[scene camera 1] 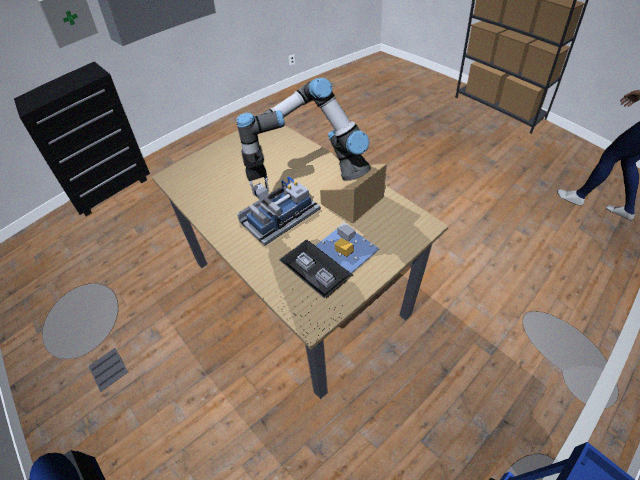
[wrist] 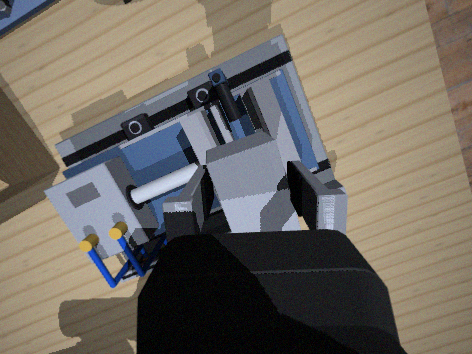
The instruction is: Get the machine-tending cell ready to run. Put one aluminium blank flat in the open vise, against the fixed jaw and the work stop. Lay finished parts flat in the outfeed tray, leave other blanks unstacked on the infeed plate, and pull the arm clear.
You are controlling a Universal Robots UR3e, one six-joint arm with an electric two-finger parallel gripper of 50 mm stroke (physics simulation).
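Frame: origin at the arm's base, x ahead, y left, z up, level; centimetres.
Where they show: gripper, fingertip midpoint: (scene camera 1: 260, 192) (wrist: 249, 179); arm's base, link origin: (scene camera 1: 356, 173).
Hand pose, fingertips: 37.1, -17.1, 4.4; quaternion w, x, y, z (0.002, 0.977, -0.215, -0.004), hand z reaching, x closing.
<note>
Things, the pixels of their top centre, and the offset from my fingertips, as dx, dy, dz. "spot": a spot on its surface instead.
- grey aluminium blank, top centre: (wrist: 252, 201) (scene camera 1: 259, 187) -0.2, -0.7, +1.9
- vise, top centre: (wrist: 182, 185) (scene camera 1: 276, 198) -6.7, +0.4, -7.8
- end, surface spot: (wrist: 272, 102) spot: +4.1, +3.2, -8.1
- dark work stop, top centre: (wrist: 227, 102) +0.6, +5.0, -8.1
- black outfeed tray, surface spot: (scene camera 1: 303, 277) spot: +10.2, +32.7, -14.9
- grey blank, top centre: (scene camera 1: 346, 228) -16.7, +29.2, -13.3
- blue infeed plate, top centre: (scene camera 1: 346, 247) -11.9, +33.7, -16.9
- yellow block, top centre: (scene camera 1: 344, 243) -10.0, +34.2, -12.3
My gripper (scene camera 1: 261, 187) (wrist: 249, 179) is shut on a grey aluminium blank (scene camera 1: 260, 192) (wrist: 245, 185). It holds the blank above the vise (scene camera 1: 260, 225) (wrist: 155, 150), beside the table's far-left part. In the wrist view the blank covers part of the gap between the rod-driven jaw (wrist: 196, 131) and the jaw at the other end (wrist: 272, 102). A dark work stop (wrist: 227, 100) reaches over that gap. Two finished parts (scene camera 1: 305, 259) (scene camera 1: 325, 277) lie apart in the black outfeed tray (scene camera 1: 303, 277). Another grey blank (scene camera 1: 346, 231) sits on the blue infeed plate (scene camera 1: 364, 253) (wrist: 25, 10).
A yellow block (scene camera 1: 344, 247) stands on the infeed plate beside the grey blank. A brown angled panel (scene camera 1: 368, 196) (wrist: 25, 150) stands between the arm's base and the plate. Yellow-tipped fittings with blue hoses (scene camera 1: 288, 181) (wrist: 118, 230) rise at the vise's cylinder end.
</note>
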